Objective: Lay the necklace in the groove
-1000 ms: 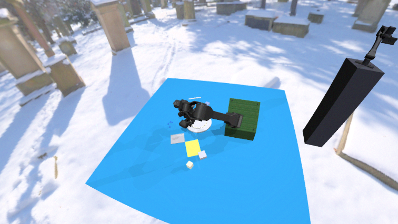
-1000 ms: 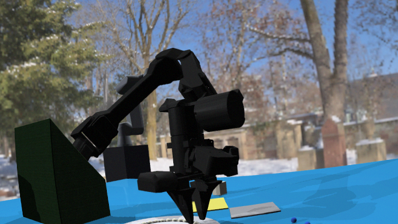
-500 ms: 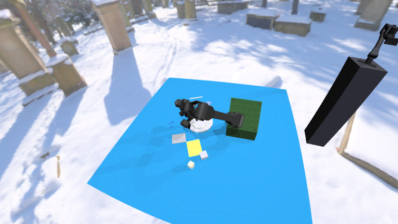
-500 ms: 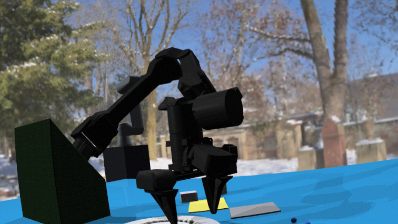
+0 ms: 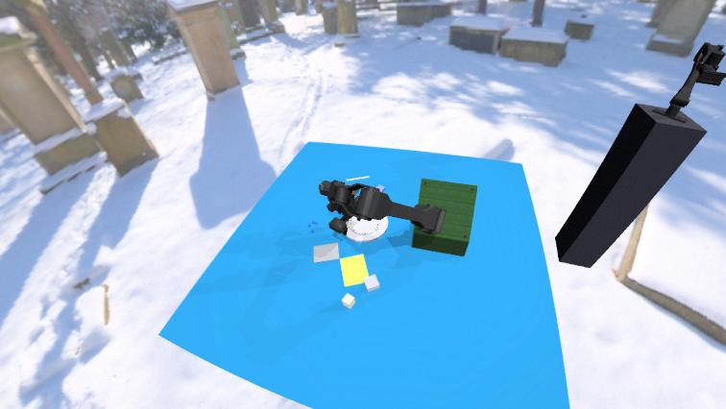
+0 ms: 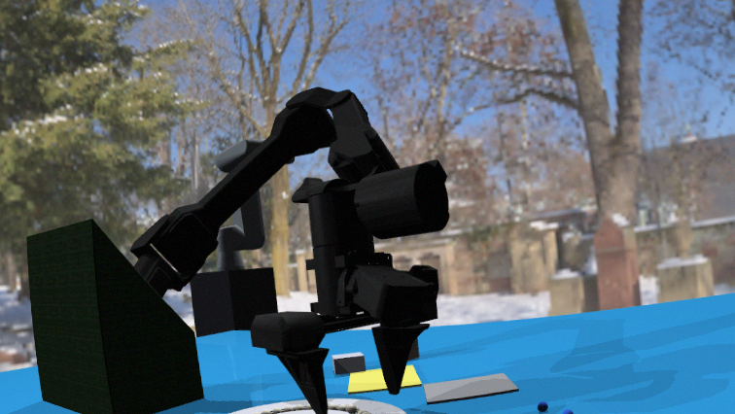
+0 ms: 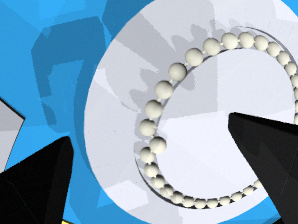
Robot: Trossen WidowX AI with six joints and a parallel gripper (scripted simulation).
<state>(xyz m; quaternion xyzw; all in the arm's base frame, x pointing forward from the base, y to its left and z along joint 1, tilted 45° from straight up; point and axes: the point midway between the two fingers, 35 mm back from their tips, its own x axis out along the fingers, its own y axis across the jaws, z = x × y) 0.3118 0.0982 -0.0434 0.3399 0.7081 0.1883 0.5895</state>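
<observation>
Now: gripper tip 3 cm past the round white bead board, 5 cm to the left of it and 1 cm above it. From my gripper tip the other things lie so: yellow tile: 8 cm behind, 17 cm to the left, 2 cm below; then red object: 7 cm ahead, 16 cm to the right, 2 cm below; then grey tile: 6 cm ahead, 14 cm to the left, 2 cm below.
</observation>
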